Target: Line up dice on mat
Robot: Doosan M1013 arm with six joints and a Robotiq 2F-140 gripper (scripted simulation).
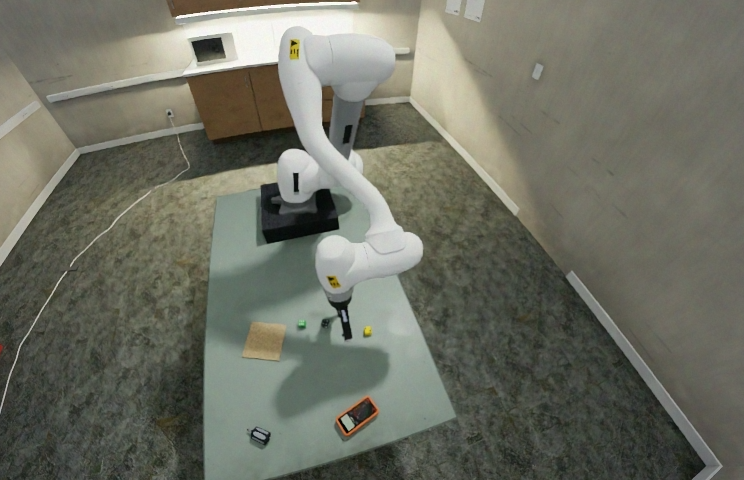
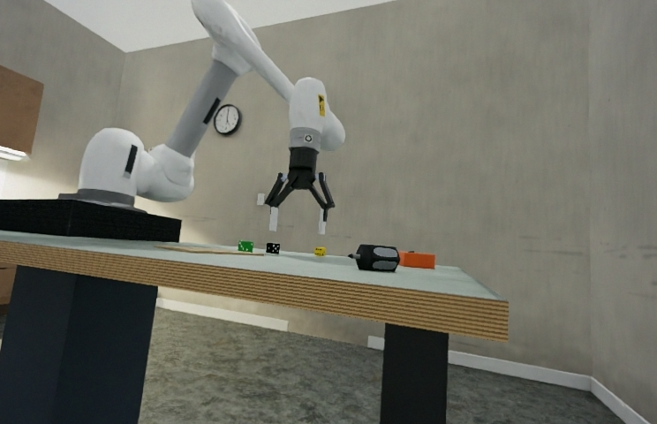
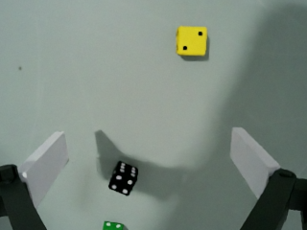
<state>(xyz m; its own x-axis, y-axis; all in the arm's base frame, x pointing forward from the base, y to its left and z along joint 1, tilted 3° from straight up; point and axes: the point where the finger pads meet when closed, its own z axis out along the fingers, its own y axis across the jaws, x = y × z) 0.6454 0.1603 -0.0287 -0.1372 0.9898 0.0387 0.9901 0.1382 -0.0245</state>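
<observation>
My gripper is now 9 cm to the right of the yellow die, 6 cm above it and 3 cm short of it. Also, from my hand: black die 7 cm to the right, 6 cm below, 2 cm behind; green die 16 cm to the right, 6 cm below, 3 cm behind; tan mat 30 cm to the right, 7 cm below, 2 cm ahead.
</observation>
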